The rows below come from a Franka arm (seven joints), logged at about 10 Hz.
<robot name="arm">
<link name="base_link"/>
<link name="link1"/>
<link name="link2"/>
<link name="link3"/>
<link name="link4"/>
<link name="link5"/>
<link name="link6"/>
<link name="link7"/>
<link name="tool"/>
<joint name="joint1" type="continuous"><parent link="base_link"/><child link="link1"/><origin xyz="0 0 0.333"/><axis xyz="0 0 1"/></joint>
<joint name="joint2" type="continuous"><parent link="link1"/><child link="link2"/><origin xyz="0 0 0"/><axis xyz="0 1 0"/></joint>
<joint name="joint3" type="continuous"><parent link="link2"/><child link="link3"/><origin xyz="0 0 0.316"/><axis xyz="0 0 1"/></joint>
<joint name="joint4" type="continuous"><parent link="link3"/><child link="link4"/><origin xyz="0.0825 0 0"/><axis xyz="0 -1 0"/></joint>
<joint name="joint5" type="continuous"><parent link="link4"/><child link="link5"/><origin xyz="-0.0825 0 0.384"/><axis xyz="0 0 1"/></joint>
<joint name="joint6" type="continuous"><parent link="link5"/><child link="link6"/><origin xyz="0 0 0"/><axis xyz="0 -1 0"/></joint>
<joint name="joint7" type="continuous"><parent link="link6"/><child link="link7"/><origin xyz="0.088 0 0"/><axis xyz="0 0 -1"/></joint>
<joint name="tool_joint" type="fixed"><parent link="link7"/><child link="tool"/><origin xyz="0 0 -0.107" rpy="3.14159 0 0"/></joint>
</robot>
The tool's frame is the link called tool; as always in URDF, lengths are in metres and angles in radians. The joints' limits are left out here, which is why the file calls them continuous.
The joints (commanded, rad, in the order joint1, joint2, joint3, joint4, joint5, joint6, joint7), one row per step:
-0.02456 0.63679 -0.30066 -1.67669 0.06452 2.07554 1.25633
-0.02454 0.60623 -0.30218 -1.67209 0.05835 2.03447 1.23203
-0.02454 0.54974 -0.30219 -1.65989 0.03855 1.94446 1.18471
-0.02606 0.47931 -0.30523 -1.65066 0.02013 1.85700 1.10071
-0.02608 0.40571 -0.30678 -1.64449 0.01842 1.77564 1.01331
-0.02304 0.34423 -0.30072 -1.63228 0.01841 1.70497 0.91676
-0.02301 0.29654 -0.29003 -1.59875 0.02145 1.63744 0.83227
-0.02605 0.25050 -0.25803 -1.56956 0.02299 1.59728 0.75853
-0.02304 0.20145 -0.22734 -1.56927 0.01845 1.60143 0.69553
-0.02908 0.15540 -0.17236 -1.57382 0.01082 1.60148 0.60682
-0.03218 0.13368 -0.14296 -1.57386 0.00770 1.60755 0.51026
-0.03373 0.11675 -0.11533 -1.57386 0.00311 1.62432 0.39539
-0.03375 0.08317 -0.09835 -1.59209 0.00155 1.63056 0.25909
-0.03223 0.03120 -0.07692 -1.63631 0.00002 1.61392 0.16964
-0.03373 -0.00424 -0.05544 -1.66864 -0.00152 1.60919 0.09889
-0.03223 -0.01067 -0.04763 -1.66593 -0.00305 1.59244 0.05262
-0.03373 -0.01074 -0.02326 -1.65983 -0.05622 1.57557 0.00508
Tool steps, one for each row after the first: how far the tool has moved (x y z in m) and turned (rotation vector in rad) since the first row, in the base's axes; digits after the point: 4 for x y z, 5 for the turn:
-0.0009 -0.0001 0.0188 0.01113 0.00709 0.02188
-0.0047 0.0012 0.0541 0.03114 0.03257 0.07015
-0.0121 -0.0001 0.0972 0.05900 0.04553 0.14767
-0.0219 0.0014 0.1406 0.10025 0.04490 0.22375
-0.0298 0.0088 0.1788 0.14230 0.03923 0.32146
-0.0344 0.0168 0.2179 0.17517 0.02261 0.41227
-0.0363 0.0334 0.2548 0.19585 -0.01174 0.51486
-0.0393 0.0513 0.2834 0.19525 -0.05774 0.61565
-0.0428 0.0772 0.3075 0.20231 -0.08934 0.75603
-0.0441 0.0912 0.3203 0.20840 -0.10803 0.88067
-0.0437 0.1049 0.3313 0.20817 -0.12760 1.02464
-0.0509 0.1144 0.3427 0.21700 -0.13691 1.17898
-0.0668 0.1279 0.3500 0.24068 -0.12430 1.28893
-0.0772 0.1393 0.3541 0.25393 -0.11661 1.37872
-0.0801 0.1445 0.3576 0.26581 -0.10541 1.43281
-0.0811 0.1515 0.3593 0.24249 -0.04808 1.50464

